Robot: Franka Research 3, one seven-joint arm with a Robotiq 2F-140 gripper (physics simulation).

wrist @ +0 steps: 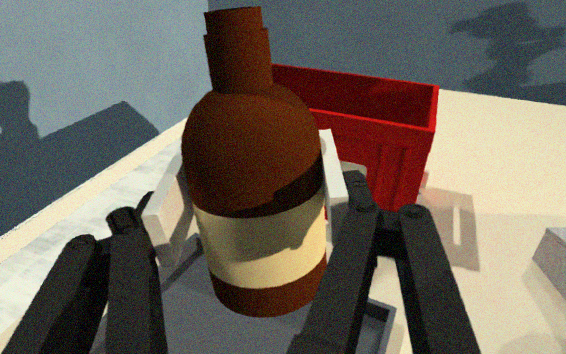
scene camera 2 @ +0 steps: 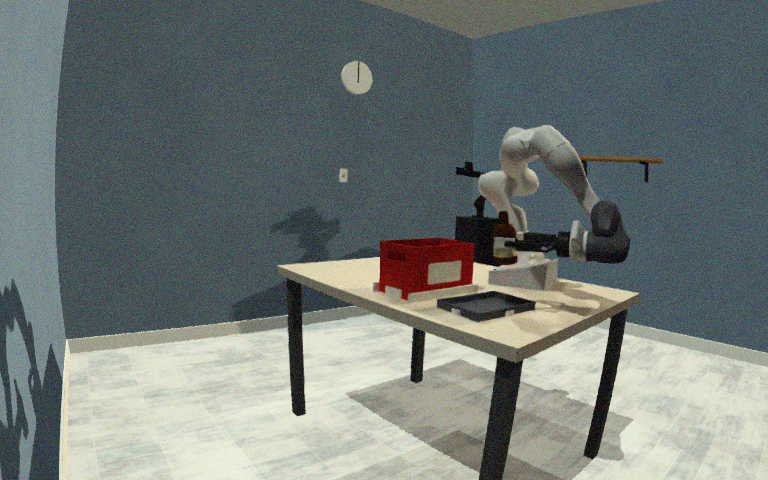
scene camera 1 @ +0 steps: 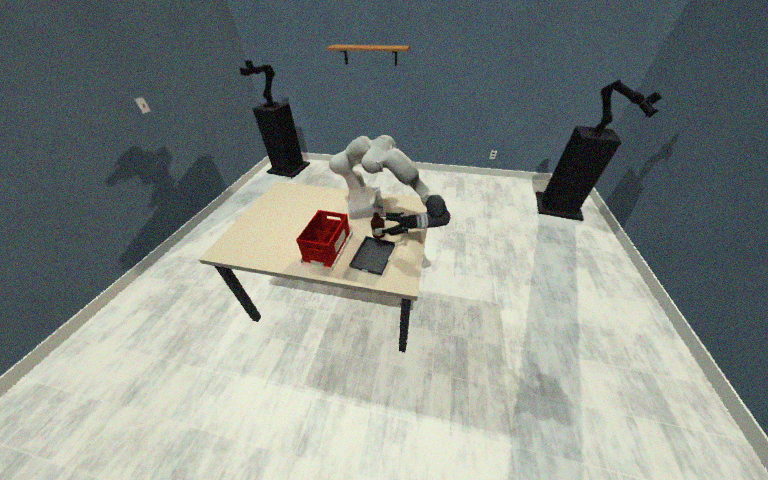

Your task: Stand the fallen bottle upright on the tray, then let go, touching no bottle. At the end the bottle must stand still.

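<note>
The brown bottle (scene camera 1: 377, 226) (scene camera 2: 503, 233) (wrist: 252, 145) with a cream label is held in the air, neck up, and looks about upright in the scene views. My gripper (scene camera 1: 383, 224) (scene camera 2: 509, 244) (wrist: 257, 159) is level and shut on the bottle, one pale pad on each side of its body. The dark grey tray (scene camera 1: 370, 257) (scene camera 2: 487, 305) (wrist: 200, 325) lies on the table below; the bottle's base is well above it in the second scene view. In the wrist view the bottle and fingers hide much of the tray.
A red crate (scene camera 1: 322, 243) (scene camera 2: 426, 268) (wrist: 390, 145) stands on the table (scene camera 1: 260, 226) (scene camera 2: 334, 277) (wrist: 505, 150) beside the tray. The arm's pale base (scene camera 1: 365, 206) (scene camera 2: 523, 274) is behind the tray. The table's edge runs near the tray's front.
</note>
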